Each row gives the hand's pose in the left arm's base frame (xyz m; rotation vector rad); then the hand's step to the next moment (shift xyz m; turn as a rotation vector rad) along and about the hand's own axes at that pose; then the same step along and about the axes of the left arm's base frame.
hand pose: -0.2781 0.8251 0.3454 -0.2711 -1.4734 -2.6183
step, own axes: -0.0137 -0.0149 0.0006 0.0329 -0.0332 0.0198
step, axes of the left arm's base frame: 0.0105 0.0085 -0.0151 -0.0367 0.0334 -0.0105
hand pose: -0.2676 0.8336 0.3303 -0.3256 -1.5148 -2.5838
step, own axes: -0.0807 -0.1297 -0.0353 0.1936 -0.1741 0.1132
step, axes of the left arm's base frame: 0.0456 0.0327 -0.1464 -0.2119 0.1834 -0.0453
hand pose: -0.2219 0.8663 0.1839 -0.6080 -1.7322 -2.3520
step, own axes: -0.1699 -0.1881 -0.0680 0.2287 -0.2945 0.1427
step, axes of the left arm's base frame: 0.0707 -0.0232 -0.2517 -0.2802 0.2533 -0.1292
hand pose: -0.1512 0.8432 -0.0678 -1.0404 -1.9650 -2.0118
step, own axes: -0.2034 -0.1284 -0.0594 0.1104 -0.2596 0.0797
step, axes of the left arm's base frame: 0.0603 -0.1101 -0.2136 -0.1956 0.1482 -0.1603
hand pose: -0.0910 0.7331 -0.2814 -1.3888 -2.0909 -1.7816
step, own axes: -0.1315 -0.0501 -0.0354 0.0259 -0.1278 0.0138
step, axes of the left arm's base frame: 0.0283 -0.1007 -0.1006 -0.0917 0.0359 -0.0866
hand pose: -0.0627 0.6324 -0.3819 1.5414 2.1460 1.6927
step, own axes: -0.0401 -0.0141 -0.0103 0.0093 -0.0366 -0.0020
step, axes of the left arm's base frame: 0.0058 -0.0337 -0.0273 -0.0304 0.0072 -0.0213
